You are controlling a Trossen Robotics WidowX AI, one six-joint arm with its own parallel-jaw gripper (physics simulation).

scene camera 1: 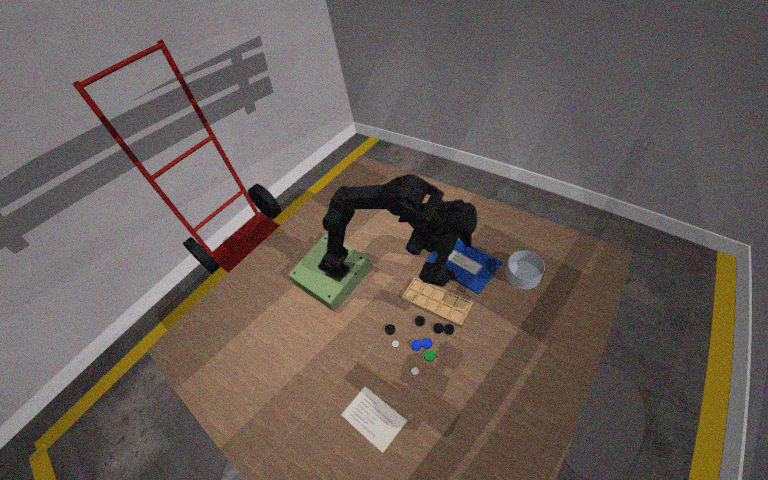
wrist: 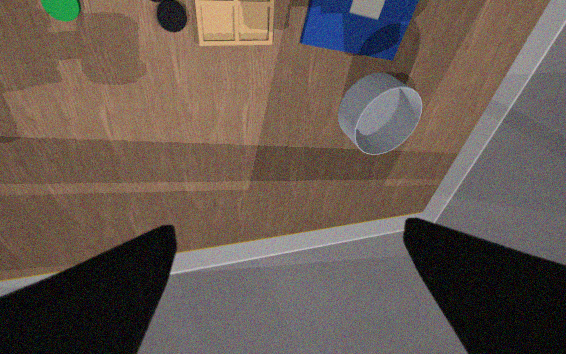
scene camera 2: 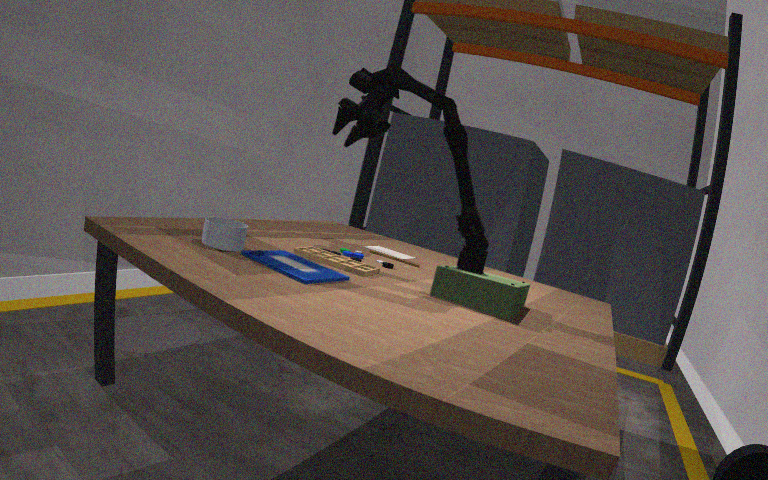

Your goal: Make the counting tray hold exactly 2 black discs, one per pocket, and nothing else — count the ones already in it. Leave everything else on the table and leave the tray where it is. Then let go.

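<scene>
The counting tray (scene camera 1: 431,309) (scene camera 2: 368,271) (wrist: 236,44) is light wood with two rows of square pockets. I see no disc in its visible pockets; the far edge is partly behind my gripper in scene camera 1. Several black discs lie on the table in front of it: one alone (scene camera 1: 390,328), one nearer the tray (scene camera 1: 419,320), and two side by side, the left (scene camera 1: 438,328) and the right (scene camera 1: 449,329). A black disc (wrist: 172,15) also shows beside the tray in the wrist view. My gripper (scene camera 2: 341,139) (wrist: 292,232) is open and empty, high above the table.
Two blue discs (scene camera 1: 416,345) (scene camera 1: 426,343), a green disc (scene camera 1: 429,355) (wrist: 61,6) and two small white discs (scene camera 1: 395,343) (scene camera 1: 415,371) lie before the tray. Behind are a blue folder (scene camera 1: 481,281) (wrist: 325,32) and a grey round container (scene camera 1: 525,270) (wrist: 367,115). A thin stick (scene camera 1: 376,373) and paper (scene camera 1: 373,420) lie in front.
</scene>
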